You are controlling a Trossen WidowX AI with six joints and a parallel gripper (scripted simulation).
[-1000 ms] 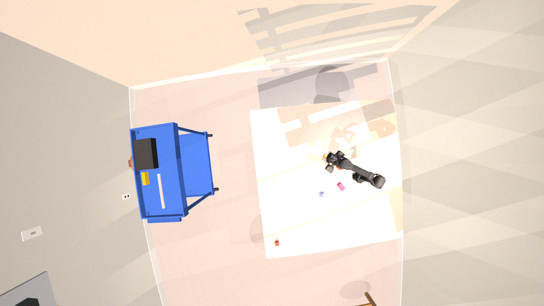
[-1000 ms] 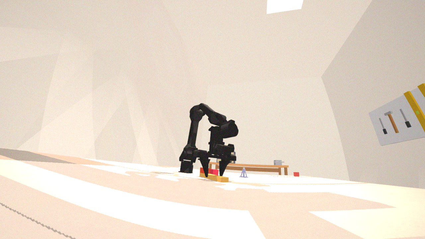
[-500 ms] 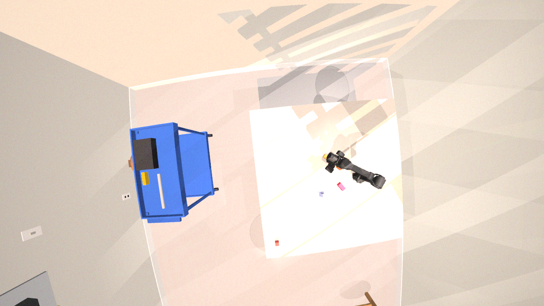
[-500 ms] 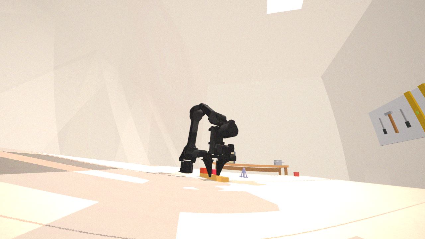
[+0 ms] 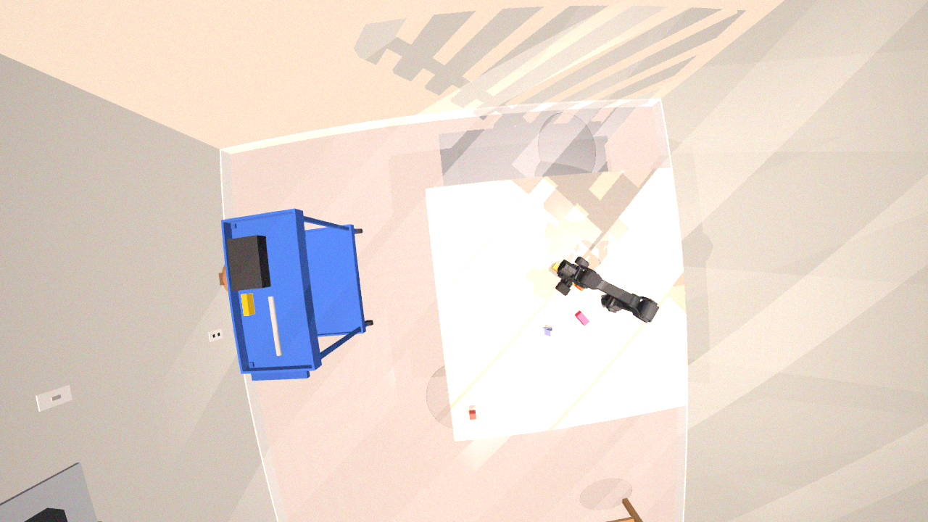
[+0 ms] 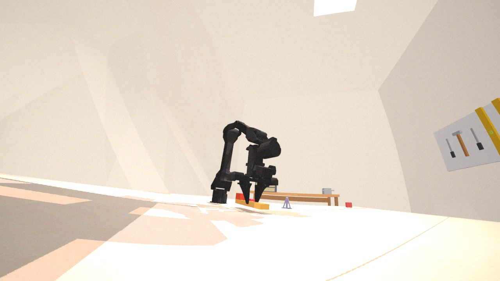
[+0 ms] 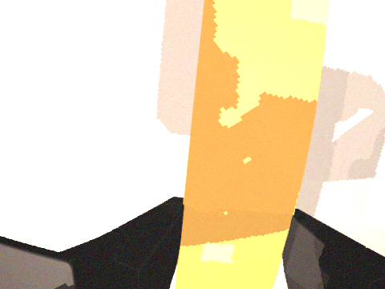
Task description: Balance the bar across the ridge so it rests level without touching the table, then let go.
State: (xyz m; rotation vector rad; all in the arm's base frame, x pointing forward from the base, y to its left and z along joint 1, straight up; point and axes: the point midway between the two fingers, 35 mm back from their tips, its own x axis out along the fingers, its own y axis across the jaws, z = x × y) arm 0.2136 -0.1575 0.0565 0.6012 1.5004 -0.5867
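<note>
My gripper tip is 11 cm short of the small ridge, 27 cm to the right of it and 1 cm below it.
</note>
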